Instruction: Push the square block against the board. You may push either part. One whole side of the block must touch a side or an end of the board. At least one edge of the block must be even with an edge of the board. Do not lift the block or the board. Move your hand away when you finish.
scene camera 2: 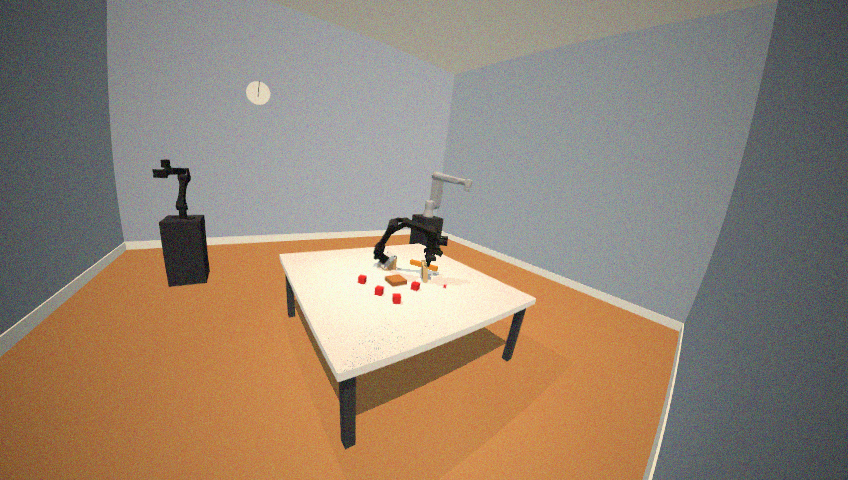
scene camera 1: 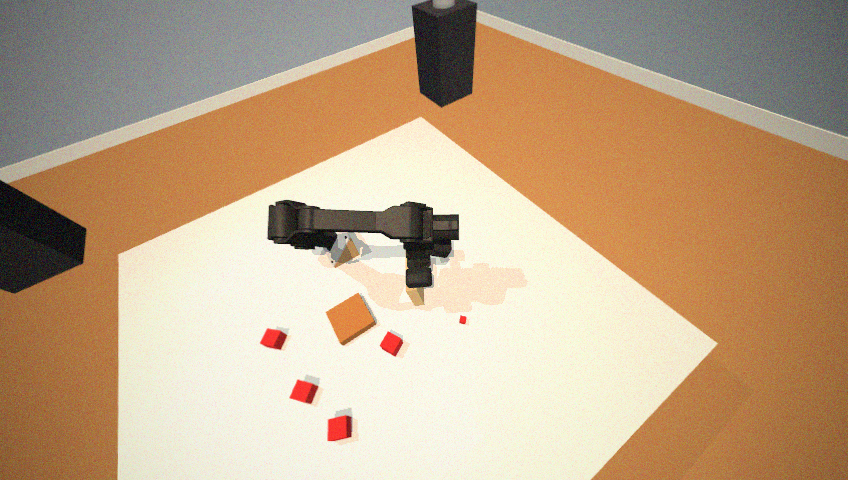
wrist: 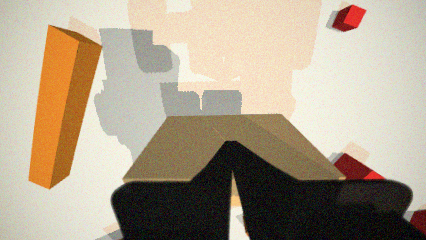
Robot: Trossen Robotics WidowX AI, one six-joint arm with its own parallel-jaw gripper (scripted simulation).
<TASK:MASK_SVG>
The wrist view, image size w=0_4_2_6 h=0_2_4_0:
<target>my gripper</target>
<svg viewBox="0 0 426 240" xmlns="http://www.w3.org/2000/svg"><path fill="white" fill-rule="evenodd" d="M110 198L111 207L123 236L122 240L230 240L233 169L249 240L426 240L426 235L422 231L419 231L407 219L403 218L413 200L411 187L392 179L299 180L277 169L238 141L225 141L210 162L190 181L130 181L117 188Z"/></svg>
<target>tan board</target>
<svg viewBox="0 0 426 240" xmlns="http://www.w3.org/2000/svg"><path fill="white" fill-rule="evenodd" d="M232 169L231 206L241 206ZM346 177L283 114L168 116L134 164L122 177L124 184L138 180L190 181L210 162L225 141L238 141L277 169L299 180L344 180Z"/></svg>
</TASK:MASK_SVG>
